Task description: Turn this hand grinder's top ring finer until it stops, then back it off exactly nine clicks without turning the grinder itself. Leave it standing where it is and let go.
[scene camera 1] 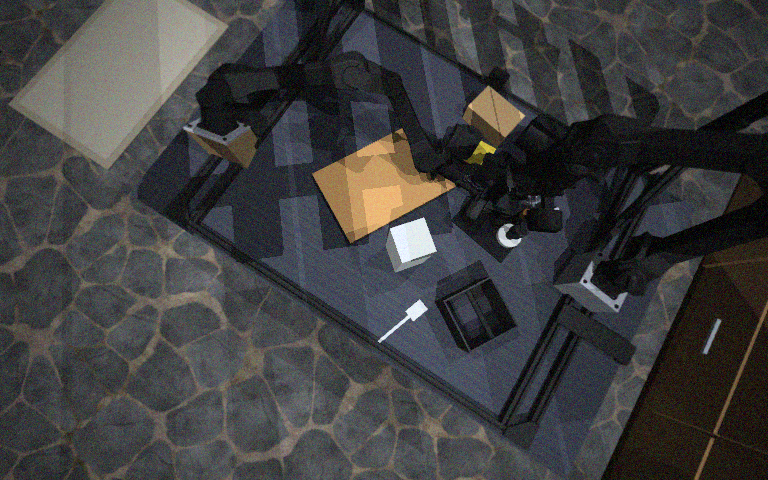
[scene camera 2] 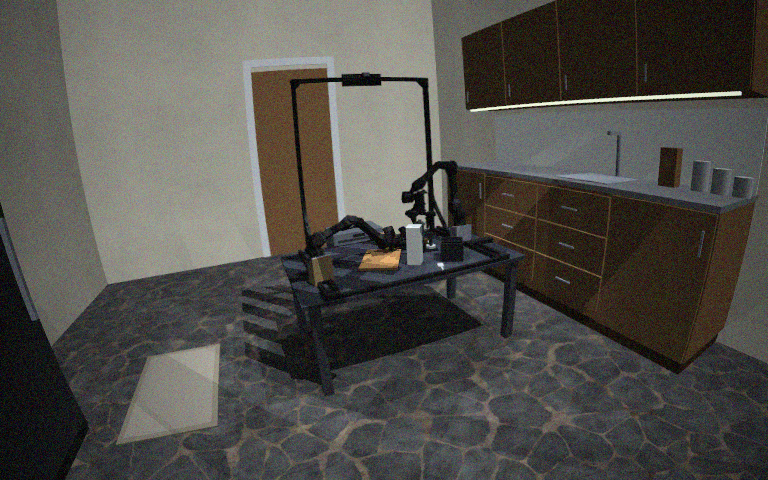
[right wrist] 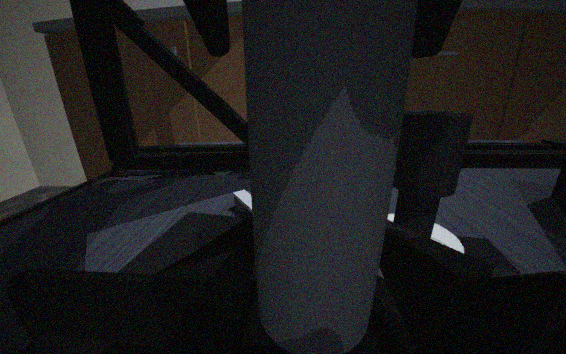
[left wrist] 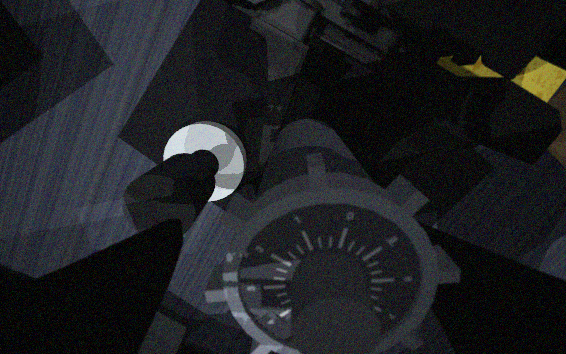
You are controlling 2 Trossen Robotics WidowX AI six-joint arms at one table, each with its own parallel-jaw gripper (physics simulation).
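Frame: origin at the left arm's base, x right, y back, z down, level; centimetres.
Where they show: left gripper, fingertip midpoint: (right wrist: pixel 344 54) (left wrist: pixel 293 230); right gripper, fingertip midpoint: (right wrist: pixel 313 225); left arm's base at its link origin: (scene camera 1: pixel 607 280) (scene camera 2: pixel 460 225); right arm's base at its link origin: (scene camera 1: pixel 218 126) (scene camera 2: pixel 318 260).
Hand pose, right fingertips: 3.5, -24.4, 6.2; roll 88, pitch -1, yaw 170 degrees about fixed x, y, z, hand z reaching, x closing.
Note:
Things, the pixels of their top centre, and the offset from my right fingertips, as dx, dy, dz. "spot": a spot on its surface instead.
- dark mat at its top centre: (right wrist: pixel 311 310) (left wrist: pixel 308 152) (scene camera 1: pixel 505 206) -0.1, -1.3, +4.1
- grinder's grey body at a spot on its surface: (right wrist: pixel 324 182) spot: -0.5, -3.7, -3.7
- orange board at its top centre: (scene camera 1: pixel 384 180) (scene camera 2: pixel 381 257) -15.1, -28.9, +2.8
- white box at its top centre: (scene camera 1: pixel 413 239) (scene camera 2: pixel 413 226) -26.2, -13.3, -15.7
- black tray at its top centre: (scene camera 1: pixel 481 313) (scene camera 2: pixel 451 239) -27.0, +7.5, -5.7
- white spatula at its top centre: (scene camera 1: pixel 401 323) -39.2, -3.4, +4.1
- cardboard box at its top centre: (scene camera 1: pixel 496 110) +15.6, -18.4, -1.7
- yellow item at its top centre: (scene camera 1: pixel 471 149) +5.0, -17.2, +1.3
The hand grinder stands upright on a dark mat (scene camera 1: pixel 483 234) at the right of the table. In the left wrist view its top ring (left wrist: pixel 331 274), grey with side lugs and tick marks, fills the lower half. My left gripper (left wrist: pixel 293 230) (scene camera 1: pixel 525 207) is open, with a finger on either side of the ring and neither touching it. My right gripper (right wrist: pixel 313 225) (scene camera 1: pixel 477 188) is shut on the grinder's grey body (right wrist: pixel 324 182) from the side. In scene camera 1 the arms hide most of the grinder.
A white disc (left wrist: pixel 222 147) (scene camera 1: pixel 507 238), partly behind a dark knob, lies beside the grinder. On the table are an orange board (scene camera 1: pixel 368 190), a white box (scene camera 1: pixel 411 243) (scene camera 2: pixel 414 244), a black tray (scene camera 1: pixel 477 310), a white spatula (scene camera 1: pixel 403 321), a cardboard box (scene camera 1: pixel 494 114) and a yellow item (scene camera 1: pixel 481 151).

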